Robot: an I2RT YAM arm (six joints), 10 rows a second.
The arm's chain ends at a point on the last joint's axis. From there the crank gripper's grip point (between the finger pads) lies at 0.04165 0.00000 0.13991 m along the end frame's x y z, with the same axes.
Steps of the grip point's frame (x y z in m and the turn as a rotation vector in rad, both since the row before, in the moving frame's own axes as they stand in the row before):
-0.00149, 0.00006, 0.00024, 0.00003, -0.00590, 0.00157
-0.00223, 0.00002, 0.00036, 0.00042, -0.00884, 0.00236
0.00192, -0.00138, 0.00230, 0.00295, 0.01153, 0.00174
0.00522, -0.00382, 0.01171, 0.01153, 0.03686, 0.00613
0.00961, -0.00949, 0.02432, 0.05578, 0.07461, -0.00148
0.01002, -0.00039, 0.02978, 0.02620, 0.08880, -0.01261
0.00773, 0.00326, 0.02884, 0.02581, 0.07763, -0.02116
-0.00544, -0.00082, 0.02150, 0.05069, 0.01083, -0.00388
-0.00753, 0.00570, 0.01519, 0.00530, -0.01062, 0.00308
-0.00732, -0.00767, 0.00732, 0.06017, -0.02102, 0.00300
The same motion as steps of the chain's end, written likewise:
-0.00066, 0.00000, 0.00000, 0.00003, -0.00590, 0.00157
-0.00099, -0.00002, 0.00000, 0.00042, -0.00884, 0.00236
0.00031, -0.00104, 0.00279, 0.00295, 0.01153, 0.00174
0.00009, -0.00249, 0.01335, 0.01153, 0.03686, 0.00613
-0.00069, -0.00171, 0.02803, 0.05578, 0.07461, -0.00148
-0.00220, 0.00382, 0.03408, 0.02620, 0.08880, -0.01261
-0.00295, 0.00782, 0.03255, 0.02581, 0.07763, -0.02116
-0.00694, 0.00642, 0.02214, 0.05069, 0.01083, -0.00388
-0.00604, 0.00632, 0.01476, 0.00530, -0.01062, 0.00308
-0.00438, 0.00065, 0.00673, 0.06017, -0.02102, 0.00300

